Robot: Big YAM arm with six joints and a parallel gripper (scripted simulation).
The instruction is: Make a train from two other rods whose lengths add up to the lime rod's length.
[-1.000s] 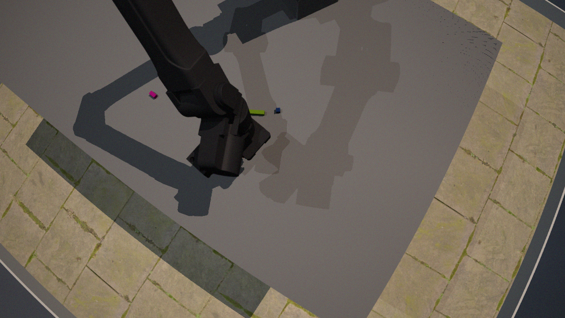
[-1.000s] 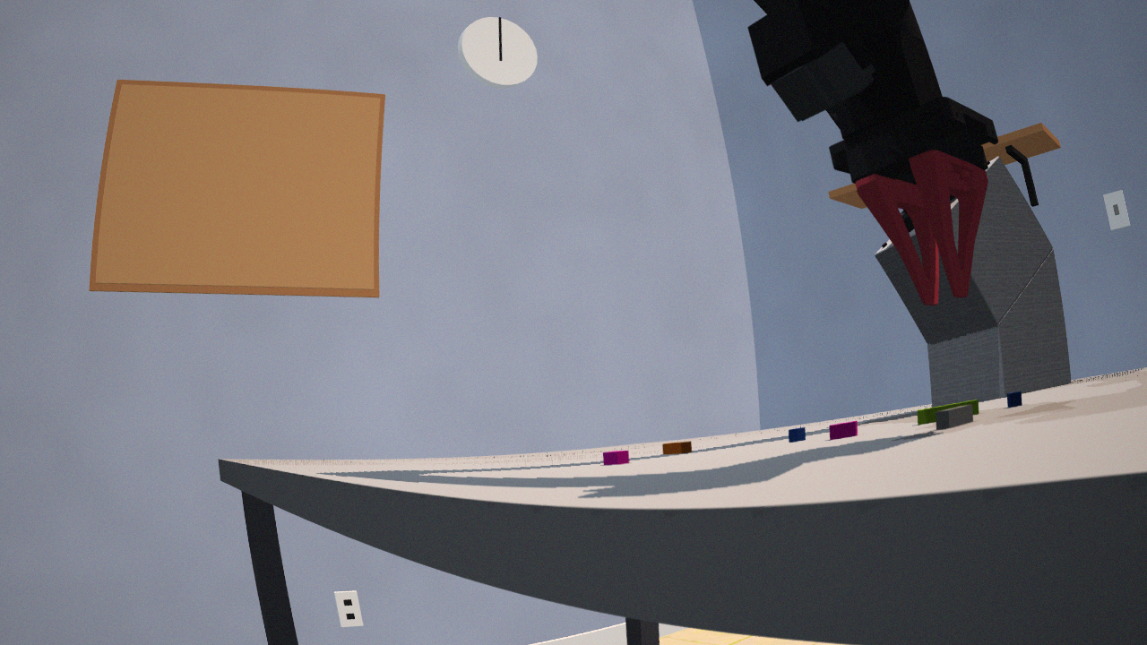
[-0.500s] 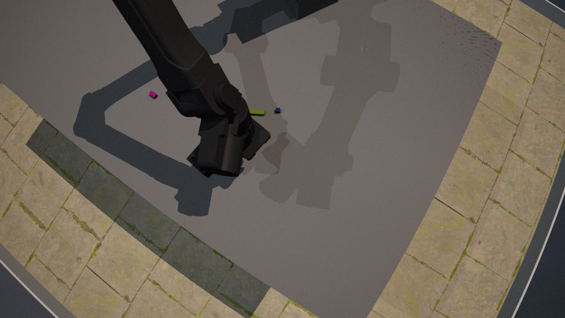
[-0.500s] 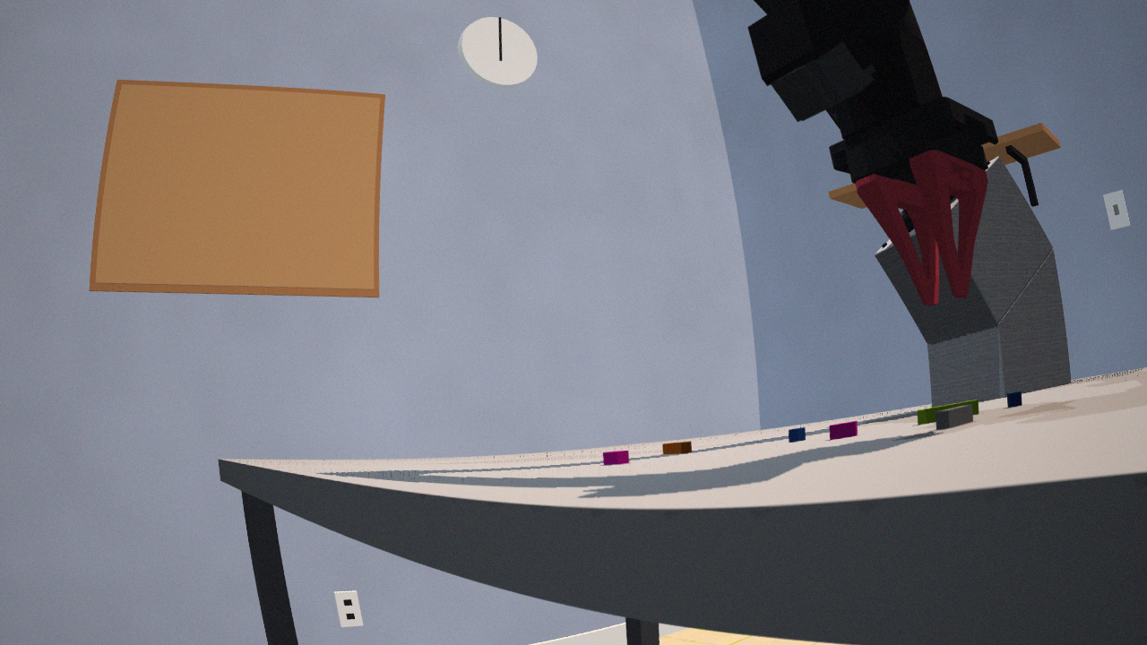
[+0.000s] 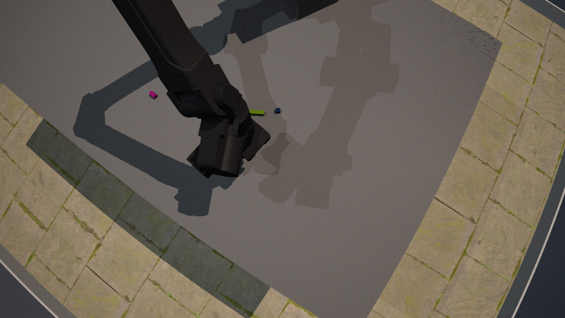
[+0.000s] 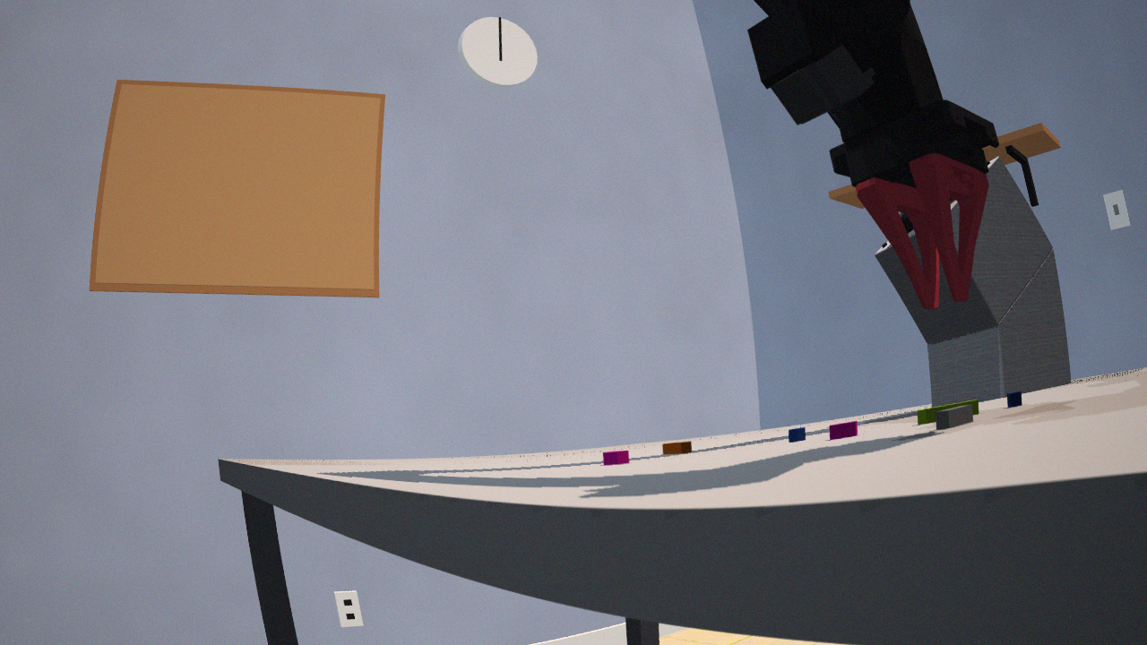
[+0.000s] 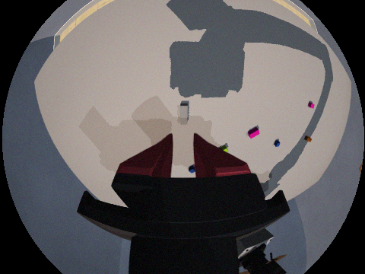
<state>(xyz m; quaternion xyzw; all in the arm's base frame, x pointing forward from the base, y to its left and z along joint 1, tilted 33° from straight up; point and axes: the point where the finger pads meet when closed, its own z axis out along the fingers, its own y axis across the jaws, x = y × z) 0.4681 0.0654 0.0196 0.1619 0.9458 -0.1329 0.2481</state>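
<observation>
My gripper is now 7 cm above the grey rod. From my hand the other things lie so: lime rod 10 cm behind, 7 cm below, 2 cm to the right; then orange rod 31 cm to the right, 19 cm behind, 7 cm below.
</observation>
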